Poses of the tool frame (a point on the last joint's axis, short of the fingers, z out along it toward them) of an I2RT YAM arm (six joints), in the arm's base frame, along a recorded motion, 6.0 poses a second.
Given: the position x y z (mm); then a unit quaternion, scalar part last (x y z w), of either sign.
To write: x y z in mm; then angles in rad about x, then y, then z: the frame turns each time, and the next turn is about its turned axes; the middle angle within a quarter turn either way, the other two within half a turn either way. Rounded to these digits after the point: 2 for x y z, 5 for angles.
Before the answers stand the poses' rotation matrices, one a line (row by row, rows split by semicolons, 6 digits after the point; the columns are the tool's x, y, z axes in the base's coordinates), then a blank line. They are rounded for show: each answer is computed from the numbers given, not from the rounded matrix.
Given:
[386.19 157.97 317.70 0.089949 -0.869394 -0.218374 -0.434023]
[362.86 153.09 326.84 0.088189 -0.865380 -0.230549 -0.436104]
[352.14 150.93 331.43 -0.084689 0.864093 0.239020 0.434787]
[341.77 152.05 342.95 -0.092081 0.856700 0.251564 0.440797]
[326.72 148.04 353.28 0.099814 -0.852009 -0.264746 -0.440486]
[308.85 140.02 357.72 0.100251 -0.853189 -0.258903 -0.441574]
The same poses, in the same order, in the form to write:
-0.607066 -0.345961 0.715389; 0.033156 0.888444 0.457786; -0.793959 0.301626 -0.527874
-0.604072 -0.353721 0.714128; 0.048453 0.878140 0.475944; -0.795456 0.322106 -0.513321
-0.607576 -0.354204 0.710909; 0.061487 0.871394 0.486715; -0.791878 0.339428 -0.507659
-0.594438 -0.379549 0.708933; 0.064006 0.856473 0.512208; -0.801590 0.349852 -0.484827
-0.592019 -0.403318 0.697745; 0.063149 0.839894 0.539065; -0.803446 0.363198 -0.471764
-0.589924 -0.399716 0.701582; 0.057584 0.845838 0.530323; -0.805403 0.353250 -0.475963

[386.19 157.97 317.70 -2.42718 0.79718 2.62361]
[362.86 153.09 326.84 -2.39396 0.79538 2.61186]
[352.14 150.93 331.43 -2.37725 0.79079 2.61378]
[341.77 152.05 342.95 -2.32874 0.78798 2.57334]
[326.72 148.04 353.28 -2.28971 0.77224 2.54356]
[308.85 140.02 357.72 -2.30223 0.77761 2.54608]

